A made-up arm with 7 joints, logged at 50 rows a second.
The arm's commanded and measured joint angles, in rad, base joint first. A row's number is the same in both.
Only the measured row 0 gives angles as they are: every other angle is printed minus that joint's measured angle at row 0.
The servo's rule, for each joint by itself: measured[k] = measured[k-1] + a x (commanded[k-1-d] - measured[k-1]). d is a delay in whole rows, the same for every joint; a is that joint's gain. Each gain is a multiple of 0.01, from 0.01 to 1. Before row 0 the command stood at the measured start. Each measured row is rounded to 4 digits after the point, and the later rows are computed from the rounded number. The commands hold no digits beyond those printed.
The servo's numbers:
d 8
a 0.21 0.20 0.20 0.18 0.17 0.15 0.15
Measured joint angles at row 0:
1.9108 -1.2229 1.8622 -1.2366 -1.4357 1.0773 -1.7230
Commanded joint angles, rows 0 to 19:
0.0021 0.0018 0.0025 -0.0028 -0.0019 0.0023 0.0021
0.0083 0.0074 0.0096 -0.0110 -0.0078 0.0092 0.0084
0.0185 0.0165 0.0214 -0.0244 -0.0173 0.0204 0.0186
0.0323 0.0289 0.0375 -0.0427 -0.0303 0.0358 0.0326
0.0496 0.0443 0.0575 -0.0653 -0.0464 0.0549 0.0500
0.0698 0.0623 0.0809 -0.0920 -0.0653 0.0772 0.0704
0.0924 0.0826 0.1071 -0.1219 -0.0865 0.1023 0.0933
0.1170 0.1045 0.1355 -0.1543 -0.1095 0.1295 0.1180
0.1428 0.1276 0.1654 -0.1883 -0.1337 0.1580 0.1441
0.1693 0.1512 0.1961 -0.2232 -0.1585 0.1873 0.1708
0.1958 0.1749 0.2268 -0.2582 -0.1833 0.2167 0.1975
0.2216 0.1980 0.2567 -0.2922 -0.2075 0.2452 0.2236
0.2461 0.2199 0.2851 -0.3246 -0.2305 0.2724 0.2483
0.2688 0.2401 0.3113 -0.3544 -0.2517 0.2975 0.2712
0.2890 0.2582 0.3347 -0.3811 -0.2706 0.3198 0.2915
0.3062 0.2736 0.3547 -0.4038 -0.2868 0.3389 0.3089
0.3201 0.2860 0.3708 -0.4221 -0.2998 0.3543 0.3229
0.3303 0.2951 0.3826 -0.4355 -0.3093 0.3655 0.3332
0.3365 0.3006 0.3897 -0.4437 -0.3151 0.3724 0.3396
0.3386 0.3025 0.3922 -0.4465 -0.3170 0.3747 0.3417
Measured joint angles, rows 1 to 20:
0.0000 0.0000 0.0000 0.0000 0.0000 0.0000 0.0000
0.0000 0.0000 0.0000 0.0000 0.0000 0.0000 0.0000
0.0000 0.0000 0.0000 0.0000 0.0000 0.0000 0.0000
0.0000 0.0000 0.0000 0.0000 0.0000 0.0000 0.0000
0.0000 0.0000 0.0000 0.0000 0.0000 0.0000 0.0000
0.0000 0.0000 0.0000 0.0000 0.0000 0.0000 0.0000
0.0000 0.0000 0.0000 0.0000 0.0000 0.0000 0.0000
0.0000 0.0000 0.0000 0.0000 0.0000 0.0000 0.0000
0.0004 0.0004 0.0005 -0.0005 -0.0003 0.0003 0.0003
0.0021 0.0018 0.0023 -0.0024 -0.0016 0.0016 0.0015
0.0055 0.0047 0.0061 -0.0064 -0.0043 0.0044 0.0041
0.0111 0.0095 0.0124 -0.0129 -0.0087 0.0091 0.0084
0.0192 0.0165 0.0214 -0.0223 -0.0151 0.0160 0.0146
0.0298 0.0257 0.0333 -0.0348 -0.0236 0.0252 0.0230
0.0429 0.0371 0.0481 -0.0505 -0.0343 0.0368 0.0335
0.0585 0.0506 0.0656 -0.0692 -0.0471 0.0507 0.0462
0.0762 0.0660 0.0856 -0.0906 -0.0618 0.0668 0.0609
0.0958 0.0830 0.1077 -0.1145 -0.0782 0.0849 0.0774
0.1168 0.1014 0.1315 -0.1404 -0.0961 0.1047 0.0954
0.1388 0.1207 0.1565 -0.1677 -0.1150 0.1258 0.1146

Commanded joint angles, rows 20 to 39:
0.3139 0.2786 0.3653 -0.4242 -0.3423 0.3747 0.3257
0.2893 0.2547 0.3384 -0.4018 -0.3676 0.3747 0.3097
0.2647 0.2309 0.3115 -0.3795 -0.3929 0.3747 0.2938
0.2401 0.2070 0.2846 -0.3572 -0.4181 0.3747 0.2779
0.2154 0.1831 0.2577 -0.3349 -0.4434 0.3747 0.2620
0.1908 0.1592 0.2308 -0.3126 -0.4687 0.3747 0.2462
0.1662 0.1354 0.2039 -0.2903 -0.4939 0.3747 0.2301
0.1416 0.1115 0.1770 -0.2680 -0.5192 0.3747 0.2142
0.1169 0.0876 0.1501 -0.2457 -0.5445 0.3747 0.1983
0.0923 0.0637 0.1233 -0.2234 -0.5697 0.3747 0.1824
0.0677 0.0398 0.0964 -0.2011 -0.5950 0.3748 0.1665
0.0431 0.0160 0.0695 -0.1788 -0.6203 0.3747 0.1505
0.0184 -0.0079 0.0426 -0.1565 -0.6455 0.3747 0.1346
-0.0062 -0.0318 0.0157 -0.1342 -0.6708 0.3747 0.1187
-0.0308 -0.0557 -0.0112 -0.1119 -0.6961 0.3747 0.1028
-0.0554 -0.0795 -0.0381 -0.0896 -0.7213 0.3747 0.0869
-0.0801 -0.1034 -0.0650 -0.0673 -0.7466 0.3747 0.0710
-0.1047 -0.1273 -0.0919 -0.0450 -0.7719 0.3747 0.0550
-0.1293 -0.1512 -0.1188 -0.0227 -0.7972 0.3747 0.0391
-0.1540 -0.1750 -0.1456 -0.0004 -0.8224 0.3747 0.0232
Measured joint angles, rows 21 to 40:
0.1613 0.1405 0.1822 -0.1959 -0.1346 0.1478 0.1347
0.1839 0.1604 0.2080 -0.2244 -0.1545 0.1703 0.1552
0.2060 0.1800 0.2333 -0.2526 -0.1742 0.1927 0.1756
0.2270 0.1987 0.2576 -0.2798 -0.1933 0.2146 0.1956
0.2466 0.2162 0.2802 -0.3054 -0.2114 0.2356 0.2147
0.2642 0.2320 0.3007 -0.3288 -0.2280 0.2551 0.2325
0.2794 0.2457 0.3185 -0.3495 -0.2428 0.2727 0.2486
0.2918 0.2571 0.3332 -0.3670 -0.2554 0.2880 0.2626
0.2964 0.2614 0.3396 -0.3773 -0.2702 0.3010 0.2721
0.2949 0.2601 0.3394 -0.3817 -0.2868 0.3121 0.2777
0.2886 0.2543 0.3338 -0.3813 -0.3048 0.3215 0.2801
0.2784 0.2448 0.3240 -0.3770 -0.3241 0.3295 0.2798
0.2652 0.2325 0.3107 -0.3694 -0.3444 0.3363 0.2771
0.2496 0.2178 0.2947 -0.3592 -0.3655 0.3421 0.2725
0.2321 0.2013 0.2765 -0.3468 -0.3873 0.3470 0.2661
0.2131 0.1833 0.2566 -0.3326 -0.4097 0.3512 0.2583
0.1929 0.1642 0.2353 -0.3170 -0.4326 0.3547 0.2493
0.1718 0.1441 0.2129 -0.3002 -0.4559 0.3577 0.2393
0.1499 0.1232 0.1896 -0.2824 -0.4795 0.3603 0.2284
0.1275 0.1018 0.1656 -0.2638 -0.5034 0.3625 0.2167

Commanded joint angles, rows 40 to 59:
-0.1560 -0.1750 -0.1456 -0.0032 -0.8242 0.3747 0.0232
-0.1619 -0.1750 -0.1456 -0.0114 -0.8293 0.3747 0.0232
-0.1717 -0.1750 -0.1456 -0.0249 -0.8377 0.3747 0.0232
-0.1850 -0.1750 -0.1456 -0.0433 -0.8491 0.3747 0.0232
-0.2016 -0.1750 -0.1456 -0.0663 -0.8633 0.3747 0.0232
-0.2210 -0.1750 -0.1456 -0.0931 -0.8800 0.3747 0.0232
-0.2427 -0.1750 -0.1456 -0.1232 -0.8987 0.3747 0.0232
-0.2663 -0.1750 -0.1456 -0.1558 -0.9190 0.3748 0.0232
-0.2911 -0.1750 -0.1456 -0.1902 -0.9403 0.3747 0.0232
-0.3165 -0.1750 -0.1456 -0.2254 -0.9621 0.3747 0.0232
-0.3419 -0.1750 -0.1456 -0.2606 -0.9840 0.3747 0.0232
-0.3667 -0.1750 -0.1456 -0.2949 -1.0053 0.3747 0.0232
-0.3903 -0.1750 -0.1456 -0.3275 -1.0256 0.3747 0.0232
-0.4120 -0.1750 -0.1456 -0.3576 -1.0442 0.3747 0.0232
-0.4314 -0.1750 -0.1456 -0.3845 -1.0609 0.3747 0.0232
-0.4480 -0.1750 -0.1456 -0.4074 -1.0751 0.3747 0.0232
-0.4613 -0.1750 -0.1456 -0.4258 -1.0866 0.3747 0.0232
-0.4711 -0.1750 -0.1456 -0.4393 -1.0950 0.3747 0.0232
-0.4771 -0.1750 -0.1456 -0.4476 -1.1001 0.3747 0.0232
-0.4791 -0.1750 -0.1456 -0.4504 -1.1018 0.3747 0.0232
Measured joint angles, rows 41 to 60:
0.1046 0.0799 0.1410 -0.2445 -0.5276 0.3643 0.2044
0.0813 0.0576 0.1159 -0.2246 -0.5519 0.3659 0.1915
0.0578 0.0349 0.0905 -0.2043 -0.5764 0.3672 0.1782
0.0340 0.0120 0.0648 -0.1837 -0.6010 0.3683 0.1645
0.0100 -0.0111 0.0388 -0.1627 -0.6258 0.3693 0.1505
-0.0141 -0.0343 0.0127 -0.1415 -0.6506 0.3701 0.1362
-0.0383 -0.0577 -0.0136 -0.1201 -0.6755 0.3708 0.1216
-0.0626 -0.0812 -0.0400 -0.0986 -0.7005 0.3714 0.1068
-0.0822 -0.1000 -0.0611 -0.0814 -0.7215 0.3719 0.0943
-0.0989 -0.1150 -0.0780 -0.0688 -0.7398 0.3723 0.0836
-0.1142 -0.1270 -0.0915 -0.0609 -0.7564 0.3727 0.0745
-0.1291 -0.1366 -0.1023 -0.0577 -0.7722 0.3730 0.0668
-0.1443 -0.1443 -0.1110 -0.0592 -0.7877 0.3733 0.0603
-0.1604 -0.1504 -0.1179 -0.0653 -0.8034 0.3735 0.0547
-0.1777 -0.1553 -0.1234 -0.0757 -0.8196 0.3737 0.0500
-0.1963 -0.1592 -0.1278 -0.0901 -0.8365 0.3739 0.0460
-0.2162 -0.1624 -0.1314 -0.1081 -0.8541 0.3740 0.0426
-0.2373 -0.1649 -0.1342 -0.1292 -0.8725 0.3741 0.0397
-0.2593 -0.1669 -0.1365 -0.1529 -0.8915 0.3742 0.0372
-0.2819 -0.1685 -0.1383 -0.1785 -0.9108 0.3743 0.0351

